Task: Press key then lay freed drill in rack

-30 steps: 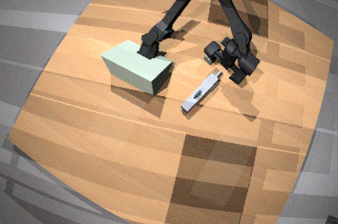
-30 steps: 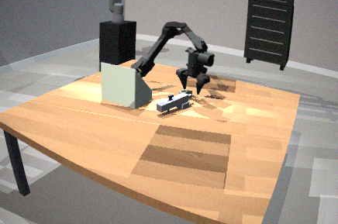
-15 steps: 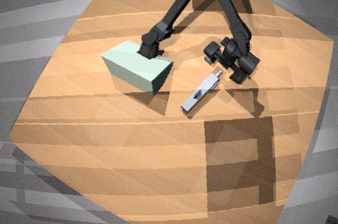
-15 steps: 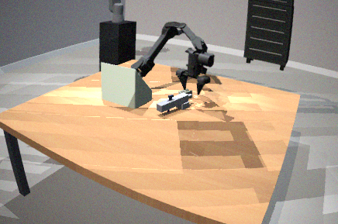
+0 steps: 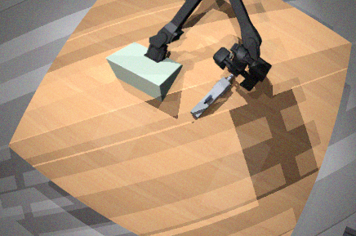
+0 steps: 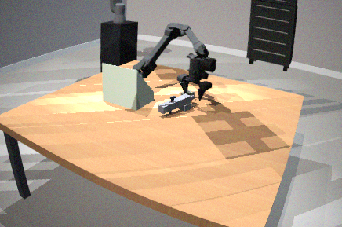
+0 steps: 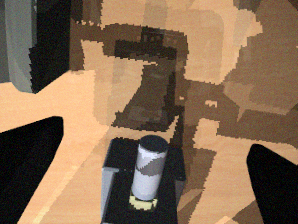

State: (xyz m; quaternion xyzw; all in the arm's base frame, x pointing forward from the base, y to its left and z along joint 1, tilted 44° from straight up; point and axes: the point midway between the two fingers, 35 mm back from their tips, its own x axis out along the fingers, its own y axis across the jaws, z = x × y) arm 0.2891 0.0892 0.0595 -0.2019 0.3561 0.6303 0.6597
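My gripper tip is 6 cm to the left of the drill and 2 cm past it. Also, from my gripper tip: grey rack (7 cm behind, 6 cm to the left, 2 cm below); dark blue key (14 cm to the right, 4 cm behind, 1 cm above).
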